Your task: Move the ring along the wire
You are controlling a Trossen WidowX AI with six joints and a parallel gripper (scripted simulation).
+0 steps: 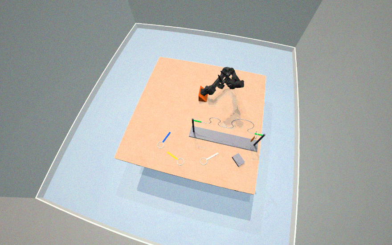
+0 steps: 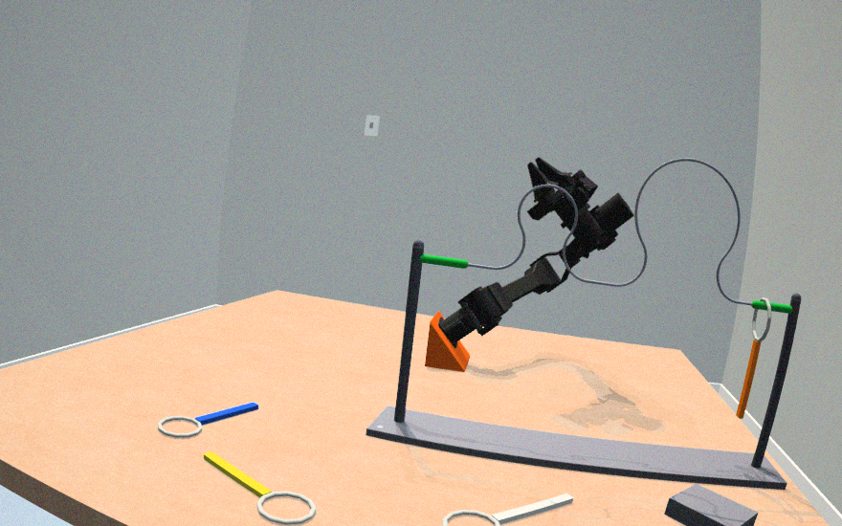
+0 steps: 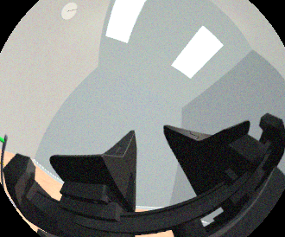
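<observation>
Right now the orange-handled ring is 420 mm ahead of my gripper tip, 340 mm to the left of it and 260 mm below it. Also, from my gripper tip: grey block 580 mm ahead, 240 mm to the left, 440 mm below; white-handled ring 590 mm ahead, 30 mm to the right, 450 mm below; blue-handled ring 470 mm ahead, 450 mm to the right, 450 mm below.
</observation>
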